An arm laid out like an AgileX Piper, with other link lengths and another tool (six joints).
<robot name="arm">
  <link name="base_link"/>
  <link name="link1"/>
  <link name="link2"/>
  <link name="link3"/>
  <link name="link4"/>
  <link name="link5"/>
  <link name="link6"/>
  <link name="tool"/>
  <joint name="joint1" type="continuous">
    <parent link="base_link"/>
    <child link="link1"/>
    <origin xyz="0 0 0.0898" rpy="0 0 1.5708"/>
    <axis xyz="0 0 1"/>
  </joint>
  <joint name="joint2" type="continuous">
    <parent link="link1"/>
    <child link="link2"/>
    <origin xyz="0 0 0" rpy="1.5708 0 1.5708"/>
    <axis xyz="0 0 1"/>
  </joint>
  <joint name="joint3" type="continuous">
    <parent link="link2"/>
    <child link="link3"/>
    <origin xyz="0.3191 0.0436 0" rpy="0 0 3.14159"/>
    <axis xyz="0 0 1"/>
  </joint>
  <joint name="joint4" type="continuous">
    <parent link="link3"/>
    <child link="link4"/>
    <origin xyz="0.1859 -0.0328 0" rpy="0.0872 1.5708 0"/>
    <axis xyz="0 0 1"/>
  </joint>
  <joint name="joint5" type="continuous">
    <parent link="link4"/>
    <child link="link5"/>
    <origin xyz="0 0 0" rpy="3.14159 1.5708 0"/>
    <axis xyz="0 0 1"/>
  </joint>
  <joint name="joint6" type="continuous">
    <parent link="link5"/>
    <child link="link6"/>
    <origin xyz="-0.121 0 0" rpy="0 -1.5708 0"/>
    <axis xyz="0 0 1"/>
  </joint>
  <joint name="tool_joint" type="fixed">
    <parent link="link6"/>
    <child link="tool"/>
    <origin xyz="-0.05 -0.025 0.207" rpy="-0.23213 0 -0.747"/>
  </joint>
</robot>
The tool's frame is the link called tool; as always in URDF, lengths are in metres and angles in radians. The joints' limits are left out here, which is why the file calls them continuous.
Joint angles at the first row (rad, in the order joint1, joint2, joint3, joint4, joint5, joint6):
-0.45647 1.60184 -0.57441 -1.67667 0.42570 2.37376
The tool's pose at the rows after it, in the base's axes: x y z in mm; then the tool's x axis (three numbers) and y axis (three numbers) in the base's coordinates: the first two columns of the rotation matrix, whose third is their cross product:
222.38, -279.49, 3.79, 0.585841, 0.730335, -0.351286, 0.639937, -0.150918, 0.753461
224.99, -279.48, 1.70, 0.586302, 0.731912, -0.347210, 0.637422, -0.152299, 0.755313
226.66, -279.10, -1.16, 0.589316, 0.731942, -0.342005, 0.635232, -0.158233, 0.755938
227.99, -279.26, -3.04, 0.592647, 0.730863, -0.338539, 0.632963, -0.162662, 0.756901
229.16, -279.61, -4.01, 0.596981, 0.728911, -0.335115, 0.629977, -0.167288, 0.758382
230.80, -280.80, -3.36, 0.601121, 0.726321, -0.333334, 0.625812, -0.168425, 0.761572
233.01, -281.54, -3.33, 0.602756, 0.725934, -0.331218, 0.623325, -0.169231, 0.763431
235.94, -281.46, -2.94, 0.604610, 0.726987, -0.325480, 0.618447, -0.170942, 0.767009
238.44, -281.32, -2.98, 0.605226, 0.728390, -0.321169, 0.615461, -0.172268, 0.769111
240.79, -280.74, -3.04, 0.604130, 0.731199, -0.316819, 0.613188, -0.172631, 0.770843
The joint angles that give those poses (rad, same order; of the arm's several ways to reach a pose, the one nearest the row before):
-0.45629 1.61664 -0.57624 -1.70234 0.41806 2.40105
-0.45647 1.62632 -0.57621 -1.72851 0.41579 2.43107
-0.45637 1.63711 -0.57642 -1.74677 0.41459 2.45743
-0.45636 1.64563 -0.57753 -1.76045 0.41506 2.47776
-0.45649 1.65147 -0.58084 -1.76431 0.41554 2.48806
-0.45676 1.65437 -0.58613 -1.76610 0.41714 2.49347
-0.45680 1.65902 -0.59281 -1.76616 0.41632 2.49530
-0.45691 1.66083 -0.59977 -1.76464 0.41180 2.49633
-0.45676 1.66366 -0.60588 -1.76312 0.40791 2.49643
-0.45677 1.66503 -0.61037 -1.76299 0.40253 2.49612

